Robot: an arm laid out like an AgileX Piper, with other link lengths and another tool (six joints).
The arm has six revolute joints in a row. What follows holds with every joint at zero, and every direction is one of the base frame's.
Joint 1 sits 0.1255 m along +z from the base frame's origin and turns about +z.
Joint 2 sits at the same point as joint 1 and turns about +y.
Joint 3 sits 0.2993 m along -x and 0.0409 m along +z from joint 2 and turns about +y.
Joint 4 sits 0.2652 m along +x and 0.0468 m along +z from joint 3 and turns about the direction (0.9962, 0, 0.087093).
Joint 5 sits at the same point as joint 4 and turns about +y.
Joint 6 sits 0.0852 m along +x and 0.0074 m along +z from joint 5 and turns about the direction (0.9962, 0, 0.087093).
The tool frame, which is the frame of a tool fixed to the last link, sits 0.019 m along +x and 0.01 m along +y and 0.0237 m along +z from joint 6; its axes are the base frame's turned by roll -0.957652, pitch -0.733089 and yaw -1.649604 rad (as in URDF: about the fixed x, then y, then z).
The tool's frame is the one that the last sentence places.
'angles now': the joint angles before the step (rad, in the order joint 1, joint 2, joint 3, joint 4, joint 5, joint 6). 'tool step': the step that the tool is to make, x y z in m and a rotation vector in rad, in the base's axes. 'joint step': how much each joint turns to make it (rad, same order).
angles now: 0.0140 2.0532 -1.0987 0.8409 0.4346 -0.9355
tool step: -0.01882 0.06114 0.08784 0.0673 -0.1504 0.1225
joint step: 0.1422 -0.2093 -0.0023 0.0000 0.0548 0.0588
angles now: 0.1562 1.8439 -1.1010 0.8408 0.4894 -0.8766
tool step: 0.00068 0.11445 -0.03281 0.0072 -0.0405 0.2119
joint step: 0.2586 0.1776 -0.1331 0.1140 -0.0839 -0.0978
